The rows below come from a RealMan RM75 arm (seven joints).
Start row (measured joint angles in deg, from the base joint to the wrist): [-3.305 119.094 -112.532 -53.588 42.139 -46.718 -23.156]
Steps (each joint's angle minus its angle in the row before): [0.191 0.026 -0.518 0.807 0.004 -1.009 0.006]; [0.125 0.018 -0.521 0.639 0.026 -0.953 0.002]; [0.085 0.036 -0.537 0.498 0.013 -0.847 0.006]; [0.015 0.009 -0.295 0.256 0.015 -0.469 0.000]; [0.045 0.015 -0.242 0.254 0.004 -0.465 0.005]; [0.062 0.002 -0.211 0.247 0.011 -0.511 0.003]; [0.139 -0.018 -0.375 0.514 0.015 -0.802 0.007]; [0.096 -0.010 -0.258 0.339 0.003 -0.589 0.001]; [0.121 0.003 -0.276 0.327 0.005 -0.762 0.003]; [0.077 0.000 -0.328 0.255 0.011 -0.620 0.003]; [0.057 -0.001 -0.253 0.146 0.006 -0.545 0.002]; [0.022 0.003 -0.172 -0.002 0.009 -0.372 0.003]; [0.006 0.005 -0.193 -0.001 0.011 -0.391 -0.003]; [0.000 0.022 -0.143 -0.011 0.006 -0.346 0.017]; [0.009 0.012 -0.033 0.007 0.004 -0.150 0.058]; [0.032 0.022 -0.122 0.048 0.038 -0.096 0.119]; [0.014 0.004 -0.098 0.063 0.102 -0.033 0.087]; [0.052 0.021 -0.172 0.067 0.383 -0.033 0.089]
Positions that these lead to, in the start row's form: [-3.114 119.120 -113.050 -52.781 42.143 -47.727 -23.150]; [-2.989 119.138 -113.571 -52.142 42.169 -48.680 -23.148]; [-2.904 119.174 -114.108 -51.644 42.182 -49.527 -23.142]; [-2.889 119.183 -114.403 -51.388 42.197 -49.996 -23.142]; [-2.844 119.198 -114.645 -51.134 42.201 -50.461 -23.137]; [-2.782 119.200 -114.856 -50.887 42.212 -50.972 -23.134]; [-2.643 119.182 -115.231 -50.373 42.227 -51.774 -23.127]; [-2.547 119.172 -115.489 -50.034 42.230 -52.363 -23.126]; [-2.426 119.175 -115.765 -49.707 42.235 -53.125 -23.123]; [-2.349 119.175 -116.093 -49.452 42.246 -53.745 -23.120]; [-2.292 119.174 -116.346 -49.306 42.252 -54.290 -23.118]; [-2.270 119.177 -116.518 -49.308 42.261 -54.662 -23.115]; [-2.264 119.182 -116.711 -49.309 42.272 -55.053 -23.118]; [-2.264 119.204 -116.854 -49.320 42.278 -55.399 -23.101]; [-2.255 119.216 -116.887 -49.313 42.282 -55.549 -23.043]; [-2.223 119.238 -117.009 -49.265 42.320 -55.645 -22.924]; [-2.209 119.242 -117.107 -49.202 42.422 -55.678 -22.837]; [-2.157 119.263 -117.279 -49.135 42.805 -55.711 -22.748]
